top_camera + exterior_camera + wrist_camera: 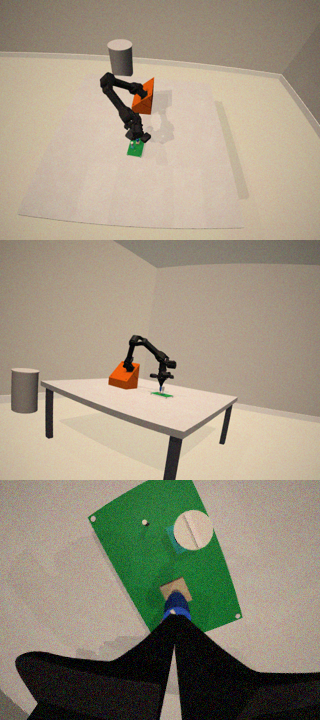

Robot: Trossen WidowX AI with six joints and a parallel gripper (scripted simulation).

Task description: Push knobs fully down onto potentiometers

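Right now the blue knob is 1 cm below my gripper tip. Also, from my gripper tip: white round knob (4 cm ahead, 4 cm to the right).
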